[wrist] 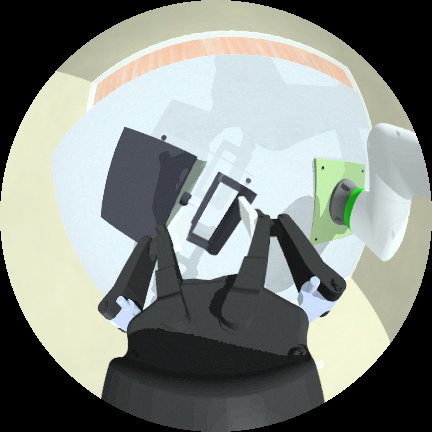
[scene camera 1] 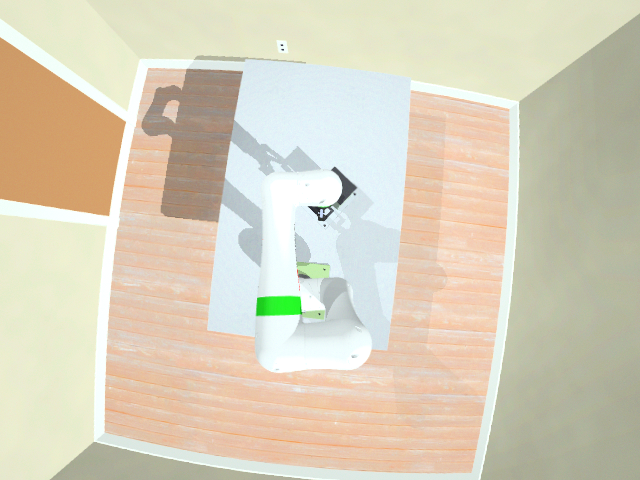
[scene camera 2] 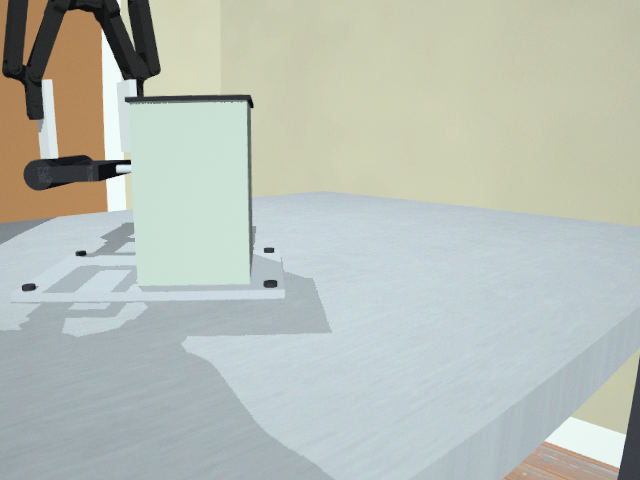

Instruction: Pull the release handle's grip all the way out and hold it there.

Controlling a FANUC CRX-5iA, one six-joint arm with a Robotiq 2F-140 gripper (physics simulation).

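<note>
The release handle's black rectangular grip stands out sideways from the pale green box with the dark top. A short pale rod shows between the grip's frame and the box. My gripper is partly open, with nothing held between its white pads. It points down over the grip. In scene camera 2, one pad's lower end is level with the outer bar's top and the other pad is near the box's upper side. Whether a pad touches the grip cannot be told. The arm mostly hides the handle in scene camera 1.
The box stands on a pale base plate with dark bolts at its corners. It is on the grey table. My white arm reaches over the table from its green mounting plate.
</note>
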